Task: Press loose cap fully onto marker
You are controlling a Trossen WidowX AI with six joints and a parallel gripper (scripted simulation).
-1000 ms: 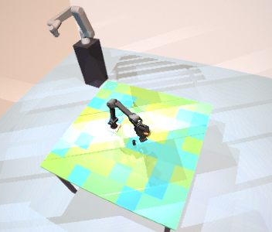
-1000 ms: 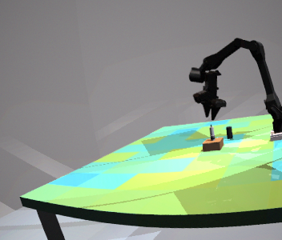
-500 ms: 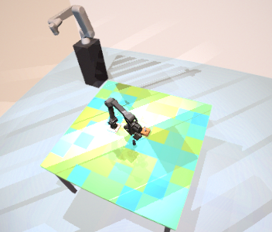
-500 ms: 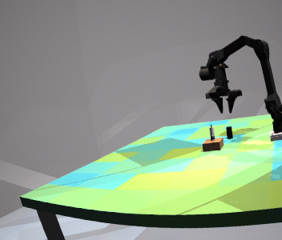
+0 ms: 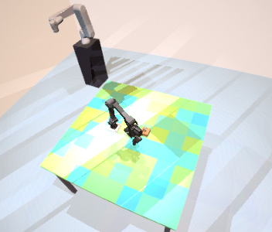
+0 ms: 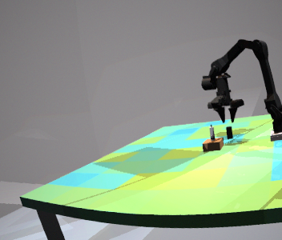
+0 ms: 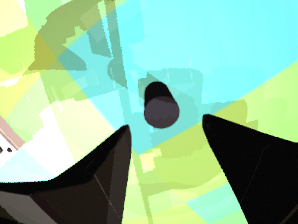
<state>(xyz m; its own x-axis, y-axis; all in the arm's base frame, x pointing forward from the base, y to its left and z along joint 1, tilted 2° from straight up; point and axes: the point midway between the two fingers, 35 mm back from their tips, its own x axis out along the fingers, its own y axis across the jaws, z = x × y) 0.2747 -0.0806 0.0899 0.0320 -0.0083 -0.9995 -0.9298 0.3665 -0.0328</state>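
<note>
My gripper tip is 4 cm above the marker cap. The rest, counted from my gripper tip: orange holder block 16 cm to the left, 5 cm below, 3 cm ahead.
</note>
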